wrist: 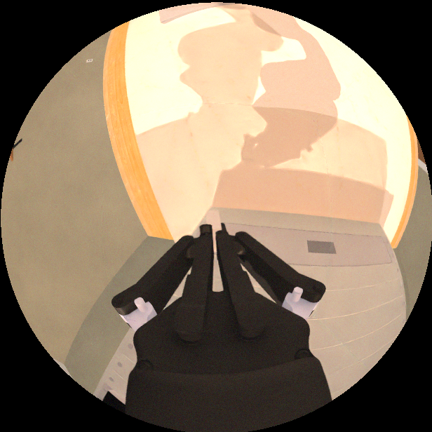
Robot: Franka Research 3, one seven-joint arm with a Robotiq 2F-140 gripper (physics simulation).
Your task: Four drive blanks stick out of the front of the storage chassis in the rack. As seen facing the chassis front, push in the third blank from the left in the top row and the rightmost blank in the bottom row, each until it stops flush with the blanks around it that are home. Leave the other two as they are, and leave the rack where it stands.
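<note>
My gripper [212,219] is shut and empty, with its fingertips at the centre of the wrist view, over the end of the rack [357,292] near the wooden-edged surface. The rack's pale front panels spread to the right of and below the fingers. A black patch [114,400] at the lower left edge may be part of the storage chassis, but too little of it shows to tell. The four drive blanks cannot be made out. The gripper body covers the lower middle of the view. Contact between the fingertips and the rack cannot be judged.
A pale surface [160,105] with a wooden edge [120,125] lies beyond the fingertips and bears shadows. A pale panel with a dark grey rectangle [321,247] is right of the fingertips. Grey-green floor [55,200] lies at the left. A perforated rack strip [119,364] shows at the lower left.
</note>
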